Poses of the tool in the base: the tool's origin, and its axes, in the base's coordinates. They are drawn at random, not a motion.
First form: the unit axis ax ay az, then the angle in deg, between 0 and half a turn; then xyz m.
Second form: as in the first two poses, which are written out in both.
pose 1, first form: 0.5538 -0.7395 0.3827 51.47 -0.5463 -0.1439 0.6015
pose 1, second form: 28.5 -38.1 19.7 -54.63 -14.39 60.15
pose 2, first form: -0.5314 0.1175 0.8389 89.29 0.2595 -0.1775 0.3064
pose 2, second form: -47.5 10.5 74.9 25.95 -17.75 30.64
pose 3, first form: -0.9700 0.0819 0.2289 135.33 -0.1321 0.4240 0.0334
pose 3, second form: -131.3 11.1 31.0 -13.21 42.40 3.34
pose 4, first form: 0.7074 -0.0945 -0.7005 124.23 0.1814 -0.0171 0.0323
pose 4, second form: 87.9 -11.7 -87.0 18.14 -1.71 3.23
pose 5, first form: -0.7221 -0.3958 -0.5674 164.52 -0.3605 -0.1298 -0.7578
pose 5, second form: -118.8 -65.1 -93.3 -36.05 -12.98 -75.78
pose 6, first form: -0.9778 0.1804 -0.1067 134.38 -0.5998 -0.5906 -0.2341
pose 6, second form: -131.4 24.2 -14.3 -59.98 -59.06 -23.41
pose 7, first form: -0.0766 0.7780 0.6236 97.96 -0.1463 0.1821 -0.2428
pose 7, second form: -7.5 76.2 61.1 -14.63 18.21 -24.28
